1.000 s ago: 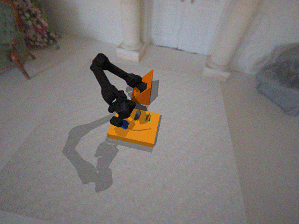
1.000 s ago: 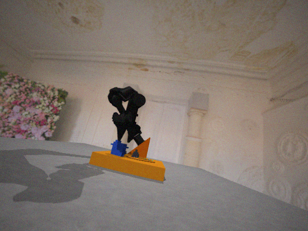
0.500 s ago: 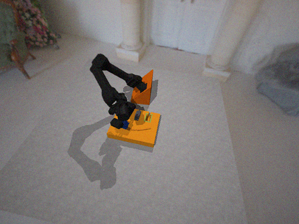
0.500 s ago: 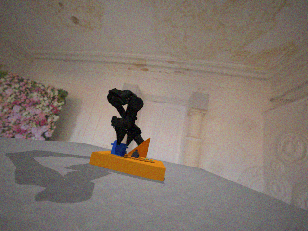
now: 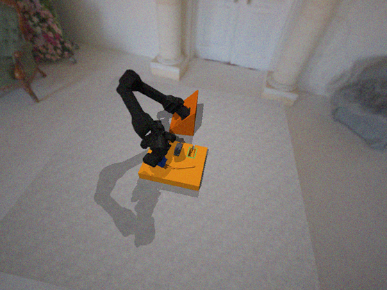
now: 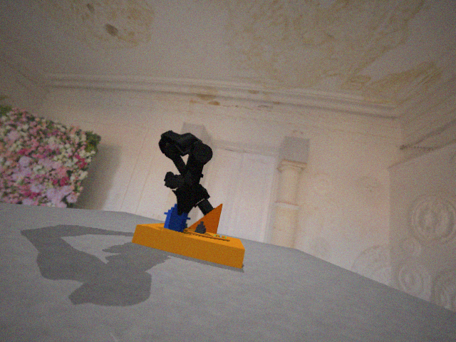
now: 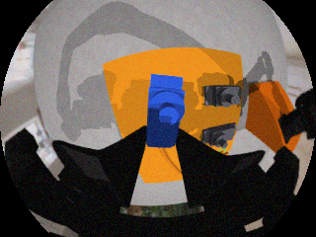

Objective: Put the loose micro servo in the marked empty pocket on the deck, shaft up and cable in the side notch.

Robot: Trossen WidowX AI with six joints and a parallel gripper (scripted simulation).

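Now: the orange deck 5 cm to the left of my gripper tip and 7 cm below it.
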